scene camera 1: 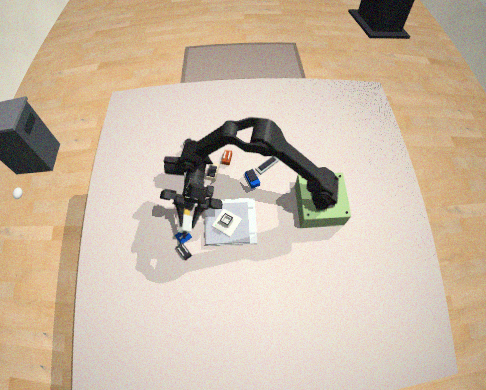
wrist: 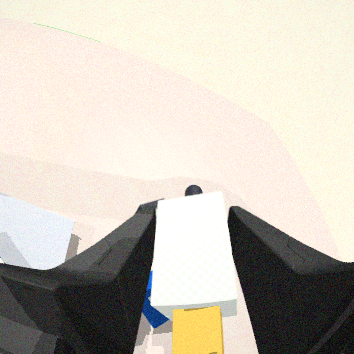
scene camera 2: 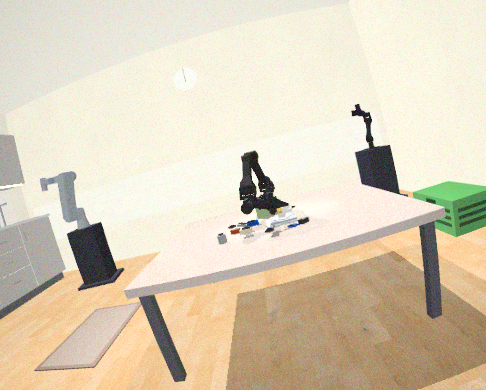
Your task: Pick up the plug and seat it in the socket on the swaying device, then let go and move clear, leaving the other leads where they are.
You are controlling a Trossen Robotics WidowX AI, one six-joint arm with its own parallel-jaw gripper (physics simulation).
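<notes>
The white plug has a yellow block at its near end and a dark round tip at its far end. My gripper is shut on it, one finger on each side, and holds it above the table left of the device in scene camera 1. The device's socket is a dark square outline on a tilted white square, above a pale blue-grey base. The plug is apart from the socket. In scene camera 2 the fingertips are too small to make out.
A blue piece and a black connector lie near the plug. An orange piece, a beige-and-black piece, a blue block and a grey cylinder lie about. The arm stands on a green base.
</notes>
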